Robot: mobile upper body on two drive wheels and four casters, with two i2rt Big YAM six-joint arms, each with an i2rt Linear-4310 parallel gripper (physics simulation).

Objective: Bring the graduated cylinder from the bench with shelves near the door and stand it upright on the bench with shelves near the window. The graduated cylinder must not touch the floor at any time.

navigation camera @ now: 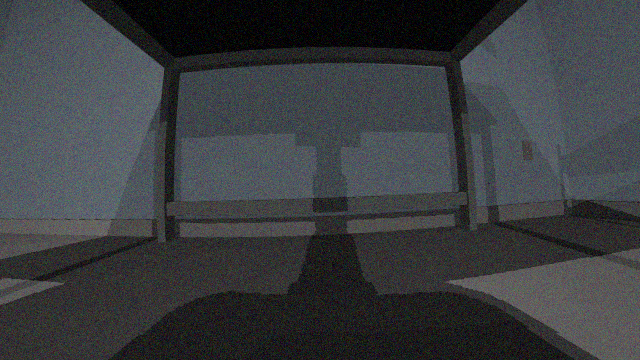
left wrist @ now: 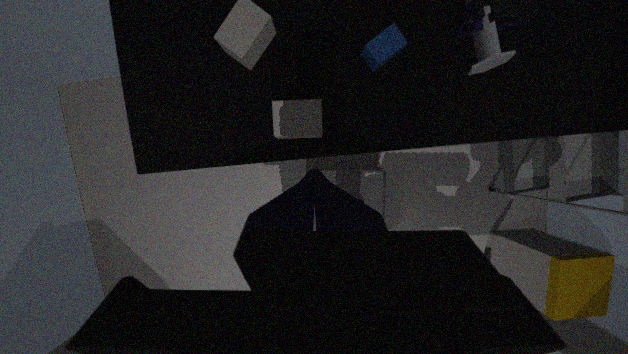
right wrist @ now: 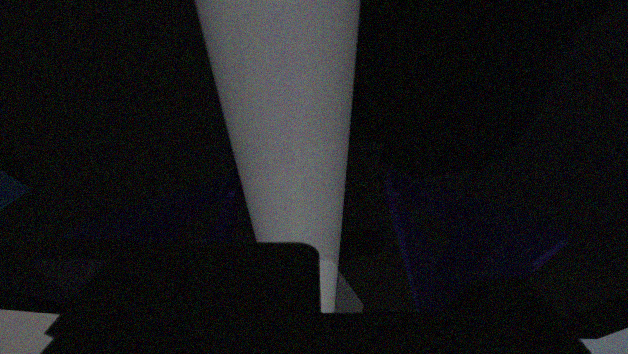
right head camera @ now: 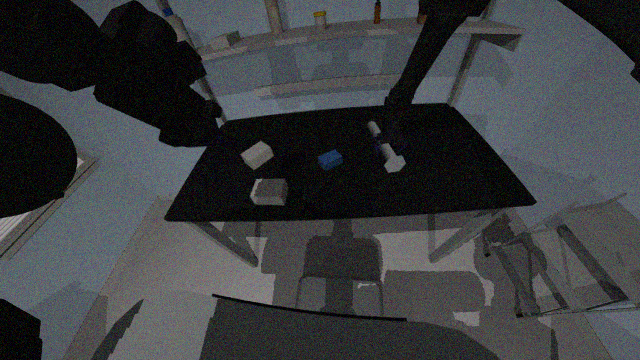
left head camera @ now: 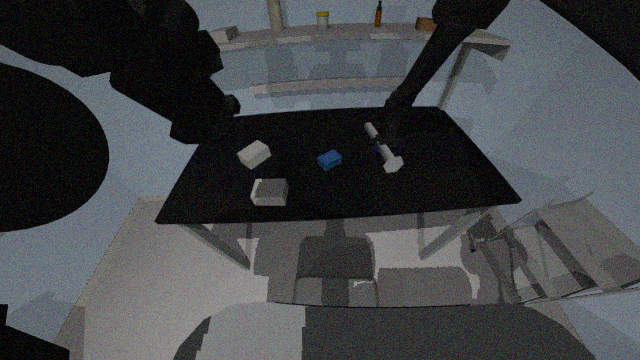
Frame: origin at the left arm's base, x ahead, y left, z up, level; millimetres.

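Seen in the pictures: left gripper, fingertip midpoint: (left wrist: 314,176) (right head camera: 223,142) (left head camera: 234,140); right gripper, fingertip midpoint: (left wrist: 473,32) (right wrist: 313,177) (right head camera: 386,154) (left head camera: 384,155).
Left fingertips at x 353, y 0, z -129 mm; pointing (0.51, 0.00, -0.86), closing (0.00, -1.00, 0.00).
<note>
Pixels of each thing's middle, then the offset from my left fingertips to it. "spot": a spot on its surface instead. Level surfaces: height alone.
- graduated cylinder at the middle of its body: (right wrist: 288,106) (left wrist: 477,3) (right head camera: 381,142) (left head camera: 379,143) 412 mm ahead, 416 mm right, 335 mm down
- black bench top at its surface level: 367 mm down
- white block at the middle of its body: (left wrist: 246,35) (left head camera: 254,154) (right head camera: 257,155) 334 mm ahead, 174 mm left, 338 mm down
- grey block at the middle of its body: (left wrist: 298,120) (left head camera: 270,192) (right head camera: 270,191) 118 mm ahead, 42 mm left, 338 mm down
- blue block at the middle of its body: (left wrist: 383,48) (right head camera: 330,160) (left head camera: 329,160) 304 mm ahead, 181 mm right, 347 mm down
- shelf at its surface level: 90 mm up
- yellow-capped jar at a spot on its surface: (left head camera: 322,21) spot: 603 mm ahead, 153 mm right, 120 mm up
- amber bottle at a spot on its surface: (left head camera: 378,16) spot: 665 mm ahead, 380 mm right, 129 mm up
The graduated cylinder (left head camera: 391,156) (right head camera: 393,161) (left wrist: 486,42) (right wrist: 290,125), pale with a hexagonal base, lies on its side on the black bench top (left head camera: 450,185) (right head camera: 465,185) (left wrist: 200,125). Its base points towards the near edge. My right gripper (left head camera: 388,148) (right head camera: 390,148) (right wrist: 313,177) is open over the cylinder, with a finger on each side of it in the right wrist view. A dark part of the gripper hides a piece of the cylinder in the head views. My left gripper (left wrist: 314,176) is shut and empty, above the near left part of the bench.
A white block (left head camera: 254,154), a grey block (left head camera: 270,192) and a blue block (left head camera: 329,159) lie left of the cylinder. A shelf (left head camera: 300,35) with a yellow-capped jar (left head camera: 322,21) and amber bottle (left head camera: 378,16) runs behind. A yellow box (left wrist: 580,287) shows at the lower right. Bench legs (navigation camera: 171,150) stand ahead.
</note>
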